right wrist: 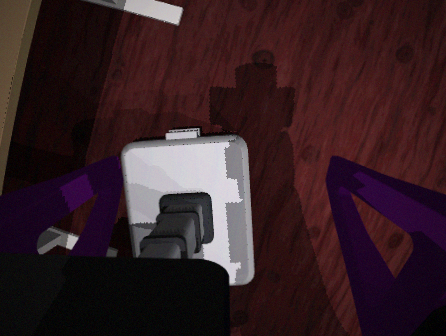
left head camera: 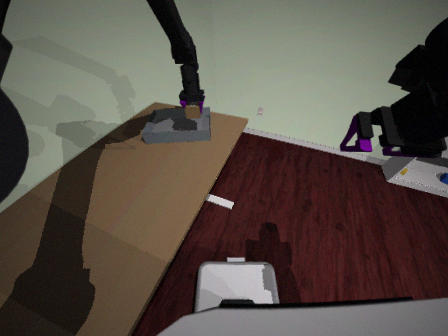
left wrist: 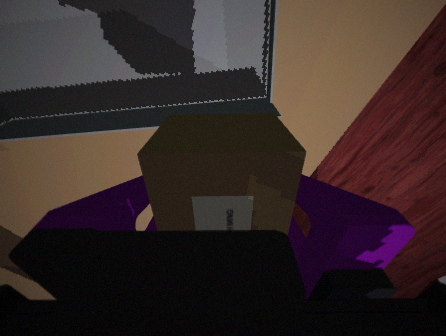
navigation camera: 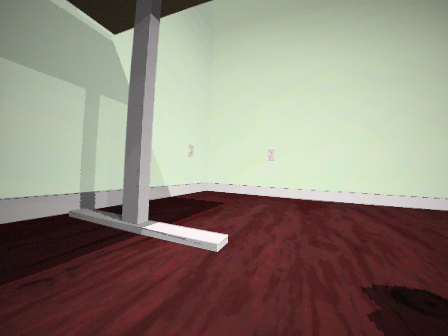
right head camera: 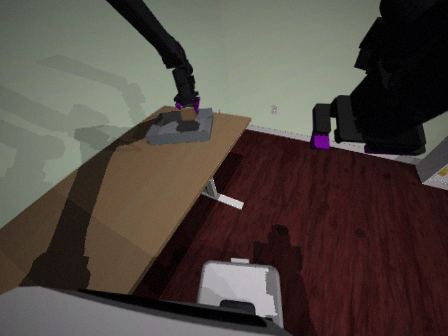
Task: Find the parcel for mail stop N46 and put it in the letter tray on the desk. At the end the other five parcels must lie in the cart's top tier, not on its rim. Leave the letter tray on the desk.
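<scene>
My left gripper point(left head camera: 193, 107) point(right head camera: 188, 109) is shut on a brown cardboard parcel point(left head camera: 192, 112) point(right head camera: 188, 115) point(left wrist: 220, 172). The parcel carries a white label, partly hidden in the left wrist view; its mail stop cannot be read. The parcel hangs above the right part of the grey letter tray point(left head camera: 177, 136) point(right head camera: 180, 137) in both head views. In the left wrist view the tray point(left wrist: 145, 119) shows beyond the parcel. The tray stands on the brown desk point(left head camera: 150, 175) point(right head camera: 155, 170). My right gripper point(right wrist: 224, 167) is open and empty, above the floor, away from the desk. The cart and the other parcels cannot be made out.
A white box-shaped base part point(left head camera: 236, 282) point(right head camera: 242, 285) point(right wrist: 187, 165) is low in front of the desk. A desk leg foot point(left head camera: 220, 201) point(right head camera: 231, 201) point(navigation camera: 187, 236) sticks out over the dark red floor. A white shelf-like unit point(left head camera: 420, 182) with yellow and blue items stands at the right. Walls lie behind the desk.
</scene>
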